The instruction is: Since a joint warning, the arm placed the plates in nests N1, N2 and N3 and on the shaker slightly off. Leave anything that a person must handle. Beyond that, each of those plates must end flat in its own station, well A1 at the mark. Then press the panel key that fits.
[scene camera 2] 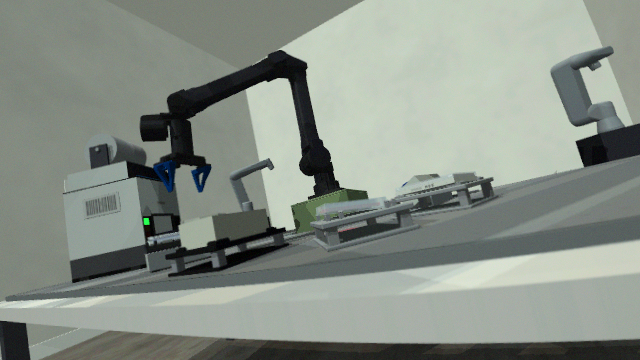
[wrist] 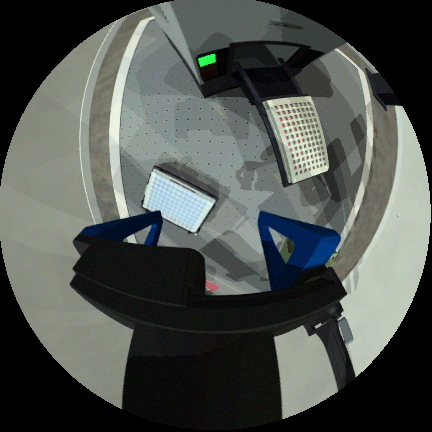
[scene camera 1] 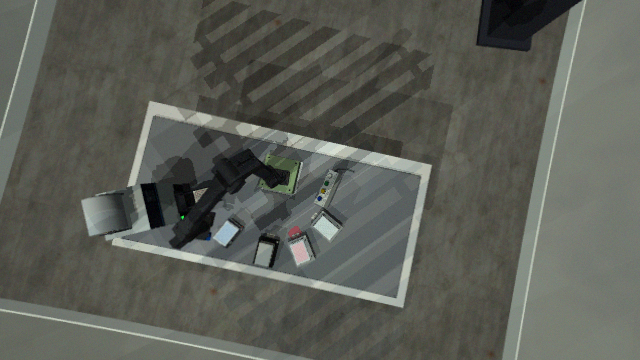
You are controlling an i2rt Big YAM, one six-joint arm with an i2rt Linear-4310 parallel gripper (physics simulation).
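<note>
My gripper is open and empty, high above the table near the blue plate. In the wrist view this plate lies beyond the left fingertip, on a dark-edged station. A pale, opaque box-like plate sits on a black nest. A pink plate sits beside a red tag. A white plate sits to its right. The key panel has coloured keys, green, yellow and blue among them. Nest labels and A1 marks are too small to read.
A large machine with a green light stands at the left. A beige many-welled plate sits on its extended tray. The arm's green base stands behind the nests. The table has a pale rim.
</note>
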